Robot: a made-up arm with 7 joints. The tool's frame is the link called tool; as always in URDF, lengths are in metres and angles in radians. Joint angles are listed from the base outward.
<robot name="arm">
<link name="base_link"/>
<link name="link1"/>
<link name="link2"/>
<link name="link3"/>
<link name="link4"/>
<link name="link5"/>
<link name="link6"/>
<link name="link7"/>
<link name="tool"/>
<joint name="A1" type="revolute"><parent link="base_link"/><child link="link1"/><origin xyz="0.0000 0.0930 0.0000" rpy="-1.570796 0.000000 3.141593"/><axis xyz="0 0 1"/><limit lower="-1.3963" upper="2.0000"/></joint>
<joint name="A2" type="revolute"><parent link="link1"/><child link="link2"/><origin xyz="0.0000 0.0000 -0.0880" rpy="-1.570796 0.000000 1.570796"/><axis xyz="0 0 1"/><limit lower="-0.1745" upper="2.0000"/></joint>
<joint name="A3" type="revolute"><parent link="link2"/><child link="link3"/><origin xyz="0.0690 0.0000 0.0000" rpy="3.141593 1.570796 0.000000"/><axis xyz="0 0 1"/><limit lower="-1.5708" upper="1.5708"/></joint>
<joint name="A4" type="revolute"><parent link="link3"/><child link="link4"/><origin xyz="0.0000 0.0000 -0.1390" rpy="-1.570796 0.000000 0.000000"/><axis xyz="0 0 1"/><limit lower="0.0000" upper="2.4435"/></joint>
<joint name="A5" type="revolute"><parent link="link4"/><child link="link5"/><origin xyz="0.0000 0.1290 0.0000" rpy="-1.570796 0.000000 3.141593"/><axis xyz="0 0 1"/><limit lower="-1.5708" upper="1.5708"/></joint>
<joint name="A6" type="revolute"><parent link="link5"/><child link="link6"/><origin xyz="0.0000 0.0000 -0.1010" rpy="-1.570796 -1.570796 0.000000"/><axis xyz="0 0 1"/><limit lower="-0.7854" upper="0.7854"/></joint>
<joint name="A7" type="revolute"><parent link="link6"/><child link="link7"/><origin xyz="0.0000 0.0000 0.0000" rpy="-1.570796 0.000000 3.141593"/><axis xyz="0 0 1"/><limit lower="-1.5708" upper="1.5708"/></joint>
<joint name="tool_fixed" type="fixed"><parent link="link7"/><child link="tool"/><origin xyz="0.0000 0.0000 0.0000" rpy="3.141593 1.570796 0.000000"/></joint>
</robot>
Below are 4 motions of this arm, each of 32 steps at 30 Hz.
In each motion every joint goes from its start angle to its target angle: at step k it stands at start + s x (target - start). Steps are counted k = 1, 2, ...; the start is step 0. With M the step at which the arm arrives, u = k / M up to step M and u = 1 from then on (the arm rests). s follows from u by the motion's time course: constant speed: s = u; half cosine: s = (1 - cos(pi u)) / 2; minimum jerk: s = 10 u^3 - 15 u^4 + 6 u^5.
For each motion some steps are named. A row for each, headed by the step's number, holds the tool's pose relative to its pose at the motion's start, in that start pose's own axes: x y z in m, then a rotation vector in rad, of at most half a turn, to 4 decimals.
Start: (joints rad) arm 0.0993 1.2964 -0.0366 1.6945 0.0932 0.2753 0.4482
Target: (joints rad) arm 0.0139 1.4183 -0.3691 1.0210 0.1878 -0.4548 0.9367
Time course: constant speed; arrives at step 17
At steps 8, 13, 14, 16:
8: -0.0799 -0.0187 -0.0122 -0.3809 0.0266 -0.0245
13: -0.1302 -0.0293 -0.0020 -0.6047 0.0526 -0.0385
14: -0.1400 -0.0310 0.0017 -0.6483 0.0587 -0.0415
16: -0.1589 -0.0337 0.0106 -0.7345 0.0721 -0.0480

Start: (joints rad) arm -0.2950 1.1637 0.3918 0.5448 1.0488 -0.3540 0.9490
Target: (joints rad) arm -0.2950 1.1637 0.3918 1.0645 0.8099 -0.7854 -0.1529
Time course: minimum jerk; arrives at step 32
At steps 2, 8, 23, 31, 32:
2: 0.0001 -0.0001 -0.0002 0.0013 -0.0008 -0.0013
8: 0.0059 -0.0048 -0.0098 0.0619 -0.0406 -0.0598
23: 0.0544 -0.0535 -0.0678 0.4959 -0.5664 -0.2759
31: 0.0639 -0.0648 -0.0754 0.5657 -0.6908 -0.2590
32: 0.0639 -0.0648 -0.0754 0.5658 -0.6910 -0.2589

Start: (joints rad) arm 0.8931 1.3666 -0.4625 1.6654 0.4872 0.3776 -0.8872
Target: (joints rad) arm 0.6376 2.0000 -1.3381 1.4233 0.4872 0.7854 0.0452
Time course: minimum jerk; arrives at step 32
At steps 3, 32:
3: -0.0014 -0.0004 0.0004 -0.0106 0.0028 -0.0112
32: -0.1873 0.1284 0.0632 -0.9692 1.1357 -1.4124

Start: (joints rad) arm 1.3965 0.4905 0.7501 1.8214 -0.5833 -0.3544 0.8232
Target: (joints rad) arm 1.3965 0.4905 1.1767 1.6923 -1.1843 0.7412 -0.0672
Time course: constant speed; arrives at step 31
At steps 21, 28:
21: -0.0438 0.0103 0.0507 0.6928 1.1225 0.0797
28: -0.0558 0.0111 0.0702 0.9155 1.5221 -0.0302

